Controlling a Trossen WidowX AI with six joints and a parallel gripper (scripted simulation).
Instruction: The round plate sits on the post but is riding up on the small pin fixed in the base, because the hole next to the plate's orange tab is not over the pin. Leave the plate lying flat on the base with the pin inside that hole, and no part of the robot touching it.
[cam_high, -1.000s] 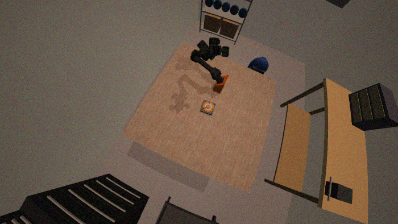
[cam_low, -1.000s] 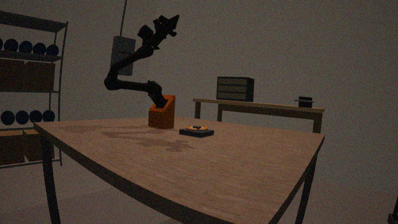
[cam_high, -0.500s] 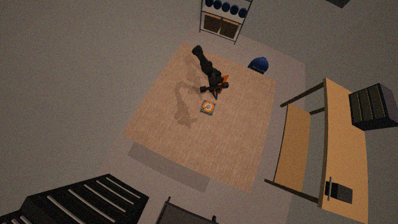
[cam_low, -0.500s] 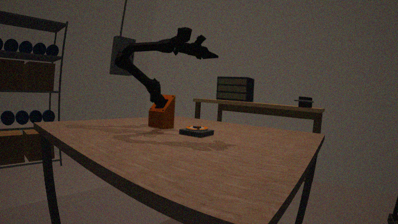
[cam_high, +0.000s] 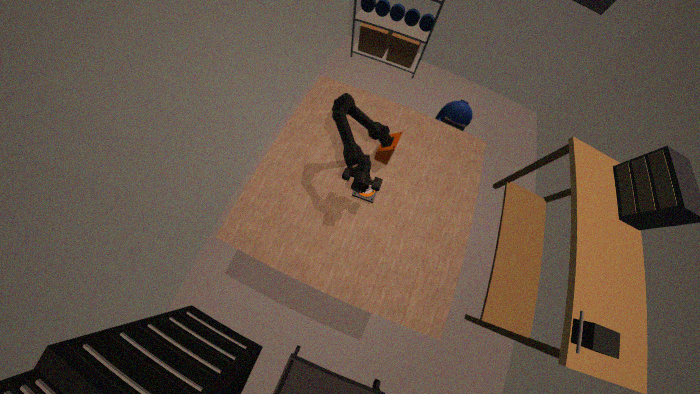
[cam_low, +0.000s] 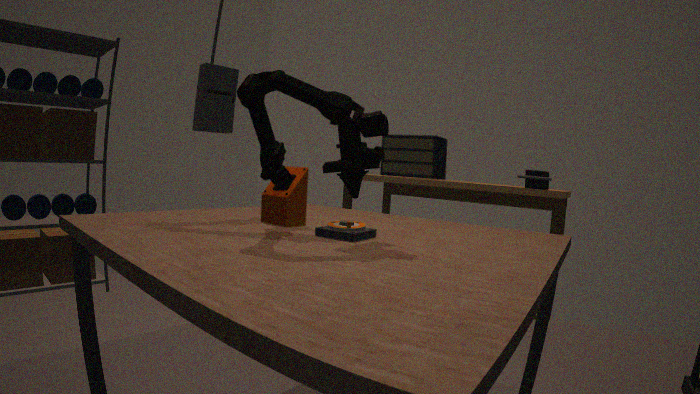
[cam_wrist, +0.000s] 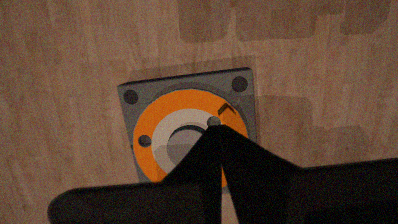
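My gripper tip is now 8 cm above the round orange plate, 3 cm past it and 1 cm to the right of it. Also, from my gripper tip: grey square base 9 cm below, 4 cm behind, 3 cm to the left.
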